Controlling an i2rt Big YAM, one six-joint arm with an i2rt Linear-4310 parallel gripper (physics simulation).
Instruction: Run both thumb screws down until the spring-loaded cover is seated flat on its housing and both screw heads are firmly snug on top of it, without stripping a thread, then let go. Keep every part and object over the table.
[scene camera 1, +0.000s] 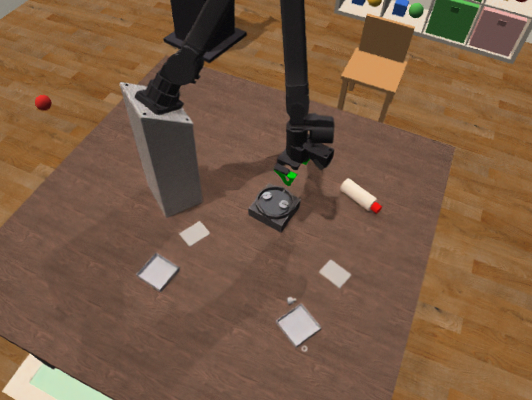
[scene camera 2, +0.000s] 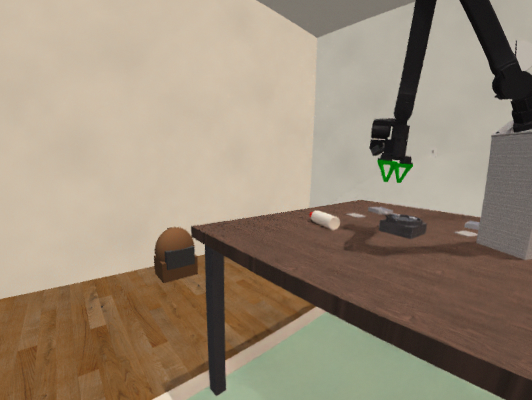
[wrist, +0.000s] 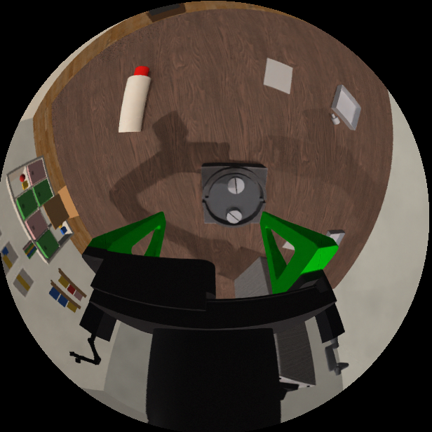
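Where they show: gripper, between the fingertips: (scene camera 1: 295, 174) (scene camera 2: 392, 182); arm's base, origin of its link: (scene camera 1: 158, 102).
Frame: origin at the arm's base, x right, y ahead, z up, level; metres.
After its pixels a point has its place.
The dark square housing (scene camera 1: 264, 216) @[x -0.073, y 0.314, z -0.360 m] (scene camera 2: 402, 230) @[x -0.196, y 0.281, z -0.376 m] (wrist: 209, 172) stands on the table. Its round grey cover (scene camera 1: 275, 203) @[x -0.130, y 0.317, z -0.349 m] (wrist: 220, 200) lies inside the raised ring; whether it is fully flat cannot be told. One slotted screw head (scene camera 1: 284, 204) @[x -0.136, y 0.347, z -0.336 m] (wrist: 236, 185) is on the side of the cover away from the arm's base. The other screw head (scene camera 1: 267, 195) @[x -0.133, y 0.282, z -0.336 m] (wrist: 234, 216) is on the side nearer the base. Both look low on the cover; their tightness cannot be seen. My gripper (scene camera 1: 297, 173) @[x -0.173, y 0.354, z -0.216 m] (scene camera 2: 393, 180) @[x -0.173, y 0.354, z -0.216 m] (wrist: 212, 216) is open and empty, raised above the housing and apart from it.
A cream bottle (scene camera 1: 359, 194) @[x -0.331, y 0.520, z -0.353 m] (scene camera 2: 326, 220) @[x -0.375, y 0.476, z -0.365 m] (wrist: 134, 105) with a red cap lies beside the housing. Two shallow trays (scene camera 1: 158, 272) @[x 0.263, y 0.161, z -0.397 m] (scene camera 1: 298, 325) @[x 0.153, y 0.592, z -0.398 m] and two pale cards (scene camera 1: 194, 233) @[x 0.093, y 0.159, z -0.396 m] (scene camera 1: 335, 273) @[x -0.051, y 0.596, z -0.395 m] lie farther off. A small loose screw (scene camera 1: 291, 300) @[x 0.108, y 0.538, z -0.379 m] (wrist: 335, 119) lies by one tray. A grey pedestal (scene camera 1: 170, 165) @[x 0.056, y 0.065, z -0.164 m] bears the arm.
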